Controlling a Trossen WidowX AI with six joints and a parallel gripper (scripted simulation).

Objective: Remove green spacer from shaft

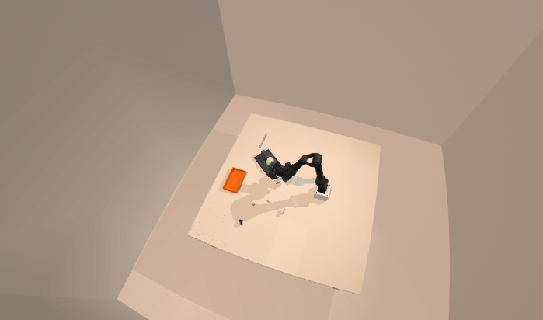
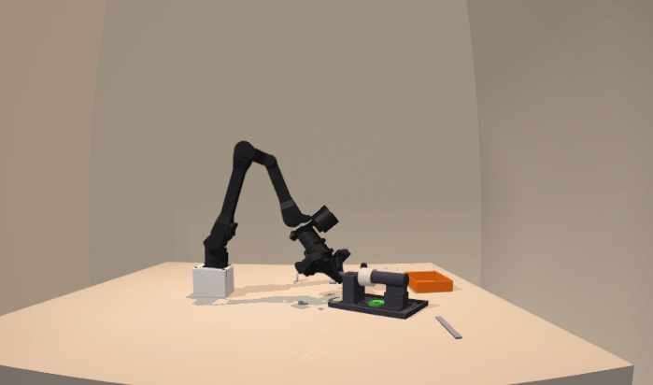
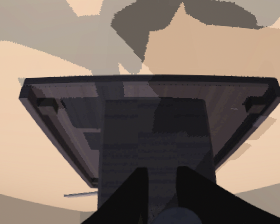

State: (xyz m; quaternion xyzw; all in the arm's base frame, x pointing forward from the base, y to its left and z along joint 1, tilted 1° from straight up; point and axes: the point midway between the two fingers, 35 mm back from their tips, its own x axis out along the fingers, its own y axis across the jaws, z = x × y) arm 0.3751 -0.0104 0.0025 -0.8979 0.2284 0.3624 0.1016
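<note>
The shaft is 30 mm ahead of my gripper tip, 20 mm to the right of it and 20 mm above it. The rest, counted from my gripper tip: orange tray 270 mm ahead, 220 mm to the left, 50 mm below; green spacer 100 mm ahead, 60 mm to the right, 50 mm below; white spacer 60 mm ahead, 30 mm to the right, 20 mm above.
</note>
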